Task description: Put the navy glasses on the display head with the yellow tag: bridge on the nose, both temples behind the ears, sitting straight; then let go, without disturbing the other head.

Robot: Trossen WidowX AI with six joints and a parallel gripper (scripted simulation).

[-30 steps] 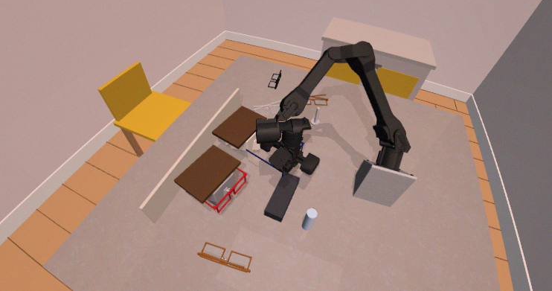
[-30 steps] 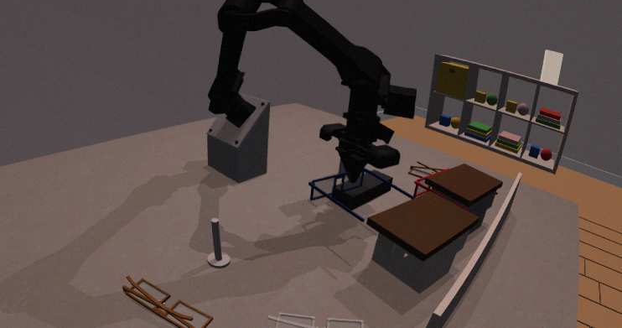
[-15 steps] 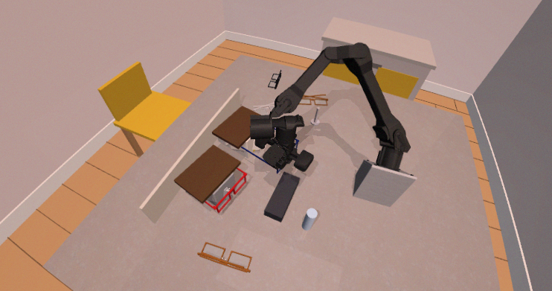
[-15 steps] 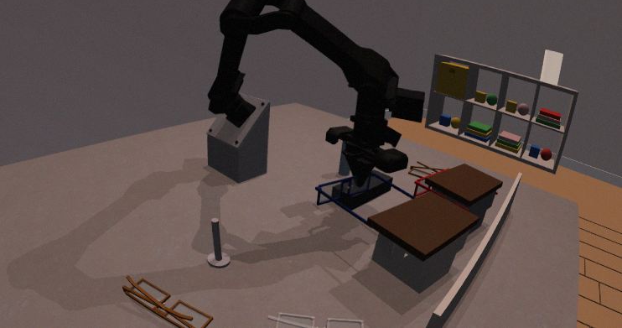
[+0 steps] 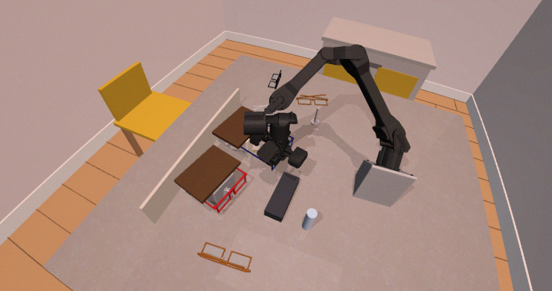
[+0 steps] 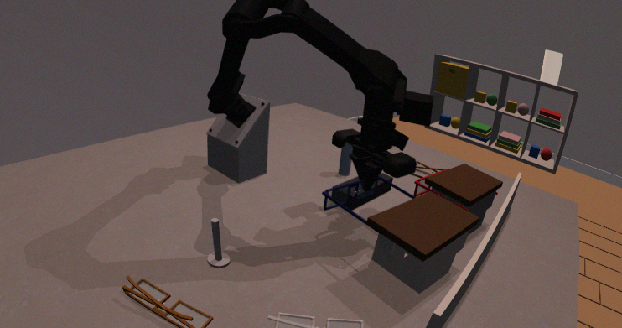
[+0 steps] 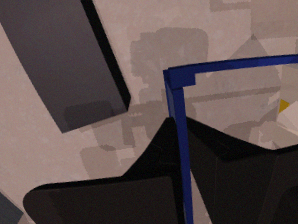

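The dark box lies 8 cm to the left of my gripper tip, 6 cm behind it and 5 cm below it. From my gripper tip the other things lie so: long beige board 28 cm ahead, 5 cm to the left, 1 cm below.
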